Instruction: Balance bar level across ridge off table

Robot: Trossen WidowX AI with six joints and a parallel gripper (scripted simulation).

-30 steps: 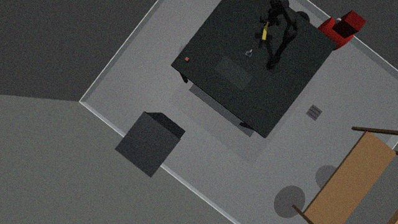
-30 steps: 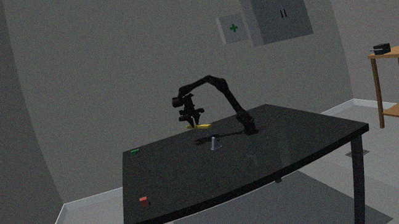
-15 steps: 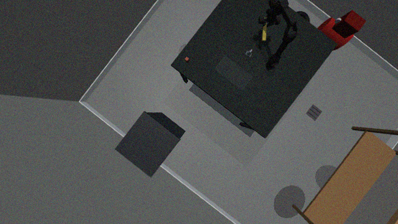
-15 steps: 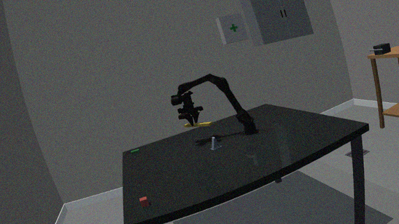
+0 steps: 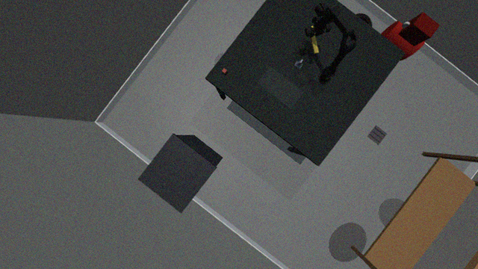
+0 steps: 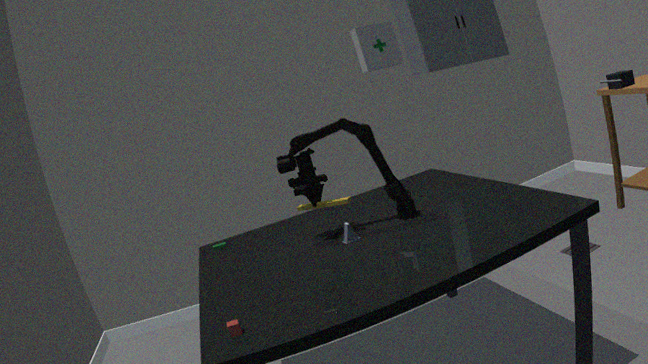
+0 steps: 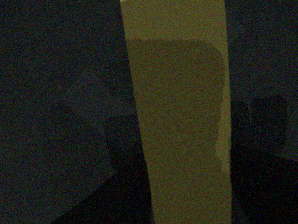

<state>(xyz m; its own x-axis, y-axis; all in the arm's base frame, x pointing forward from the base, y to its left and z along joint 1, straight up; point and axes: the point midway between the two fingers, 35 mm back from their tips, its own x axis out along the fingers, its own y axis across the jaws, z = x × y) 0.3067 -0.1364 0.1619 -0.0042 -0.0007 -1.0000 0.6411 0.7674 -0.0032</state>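
Now: gripper tip 20 mm to the right of the yellow bar and 20 mm past it. The rest, counted from my gripper tip: flat green marker: 430 mm ahead, 360 mm to the right, 120 mm below; then red block: 640 mm to the left, 430 mm ahead, 110 mm below.
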